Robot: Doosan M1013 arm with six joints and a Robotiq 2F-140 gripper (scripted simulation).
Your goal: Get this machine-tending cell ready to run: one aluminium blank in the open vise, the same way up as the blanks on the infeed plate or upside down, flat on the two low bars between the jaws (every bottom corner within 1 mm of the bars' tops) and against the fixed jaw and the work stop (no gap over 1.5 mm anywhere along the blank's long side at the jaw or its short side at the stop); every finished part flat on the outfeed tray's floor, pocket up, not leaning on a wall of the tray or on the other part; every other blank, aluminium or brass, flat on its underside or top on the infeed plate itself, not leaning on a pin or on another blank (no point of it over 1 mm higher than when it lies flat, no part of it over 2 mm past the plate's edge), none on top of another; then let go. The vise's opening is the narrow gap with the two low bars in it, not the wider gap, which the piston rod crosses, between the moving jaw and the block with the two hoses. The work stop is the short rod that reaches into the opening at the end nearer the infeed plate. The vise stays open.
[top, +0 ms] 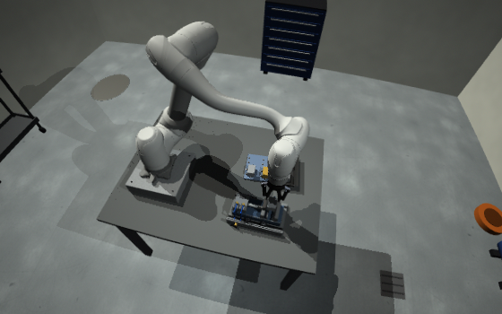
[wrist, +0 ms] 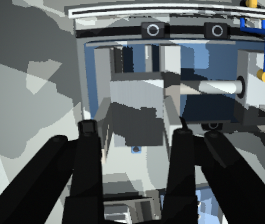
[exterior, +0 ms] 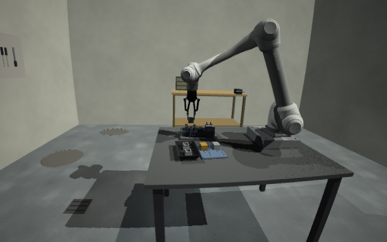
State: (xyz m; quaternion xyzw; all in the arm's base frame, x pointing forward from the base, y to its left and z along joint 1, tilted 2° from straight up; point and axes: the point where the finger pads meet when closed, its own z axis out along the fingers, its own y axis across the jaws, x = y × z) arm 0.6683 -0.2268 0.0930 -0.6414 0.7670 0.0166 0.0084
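Right now the aluminium blank is 4 cm below my hand. Also, from my hand: brass blank (27 cm to the left, 16 cm below, 3 cm behind); then vise (14 cm below, 6 cm behind, 1 cm to the left); then piston rod (10 cm below, 8 cm behind, 1 cm to the left).
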